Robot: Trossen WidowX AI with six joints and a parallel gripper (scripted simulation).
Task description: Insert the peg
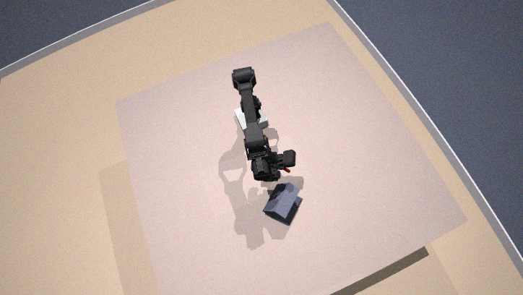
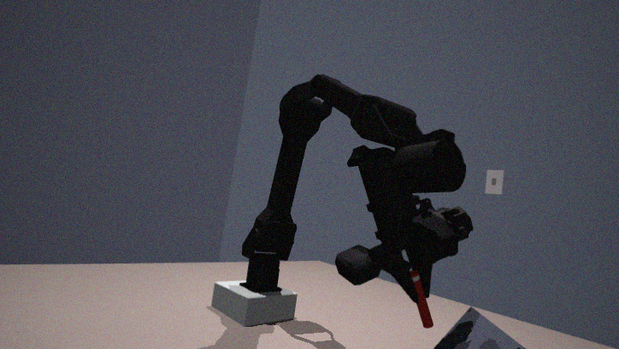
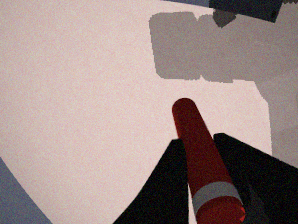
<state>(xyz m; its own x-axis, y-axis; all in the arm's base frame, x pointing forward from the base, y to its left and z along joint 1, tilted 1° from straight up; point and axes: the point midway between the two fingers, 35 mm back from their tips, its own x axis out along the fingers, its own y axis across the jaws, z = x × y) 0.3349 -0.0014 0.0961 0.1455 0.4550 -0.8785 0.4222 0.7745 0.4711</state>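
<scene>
The sloped panel is 100 mm ahead of my gripper tip, 60 mm to the right of it and 50 mm below it. Also, from my gripper tip: red round peg (20 mm above, 10 mm to the right).
</scene>
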